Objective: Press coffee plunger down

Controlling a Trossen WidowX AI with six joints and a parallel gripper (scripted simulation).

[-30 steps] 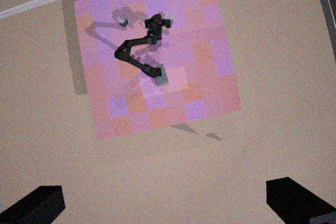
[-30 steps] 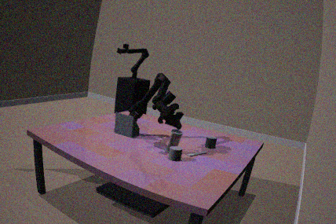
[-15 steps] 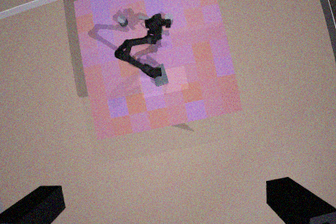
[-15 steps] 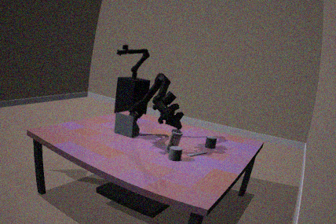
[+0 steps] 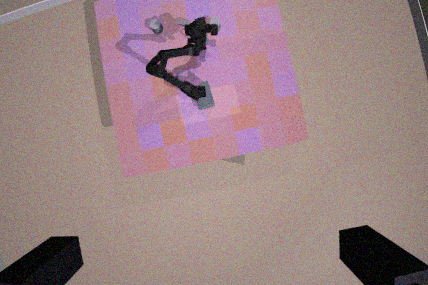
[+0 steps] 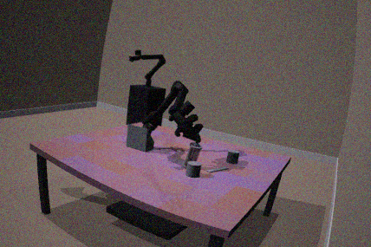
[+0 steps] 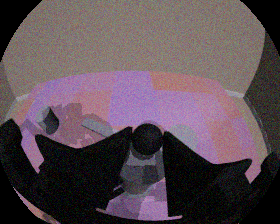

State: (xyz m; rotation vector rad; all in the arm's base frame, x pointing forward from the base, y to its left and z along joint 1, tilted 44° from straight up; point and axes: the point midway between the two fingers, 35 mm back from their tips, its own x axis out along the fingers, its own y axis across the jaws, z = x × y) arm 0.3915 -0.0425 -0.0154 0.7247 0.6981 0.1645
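The coffee press lies 8 cm below my gripper tip, 3 cm behind it and 2 cm to the left of it.
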